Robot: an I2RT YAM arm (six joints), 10 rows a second.
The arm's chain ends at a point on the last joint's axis. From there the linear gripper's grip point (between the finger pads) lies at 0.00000 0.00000 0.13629 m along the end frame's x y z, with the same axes.
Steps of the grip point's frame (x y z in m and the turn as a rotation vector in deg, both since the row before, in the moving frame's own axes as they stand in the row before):
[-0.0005, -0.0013, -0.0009, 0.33, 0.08, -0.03]
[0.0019, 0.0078, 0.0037, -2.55, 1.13, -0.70]
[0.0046, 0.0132, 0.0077, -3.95, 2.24, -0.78]
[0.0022, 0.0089, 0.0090, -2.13, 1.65, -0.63]
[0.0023, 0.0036, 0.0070, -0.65, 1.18, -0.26]
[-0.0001, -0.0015, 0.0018, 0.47, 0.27, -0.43]
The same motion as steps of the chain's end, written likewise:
[-0.0007, -0.0005, -0.0009, 0.33, 0.08, -0.03]
[-0.0008, 0.0018, 0.0039, -2.55, 1.13, -0.70]
[-0.0008, 0.0039, 0.0081, -3.95, 2.24, -0.78]
[-0.0018, 0.0039, 0.0092, -2.13, 1.65, -0.63]
[-0.0005, 0.0021, 0.0070, -0.65, 1.18, -0.26]
[-0.0007, -0.0004, 0.0018, 0.47, 0.27, -0.43]

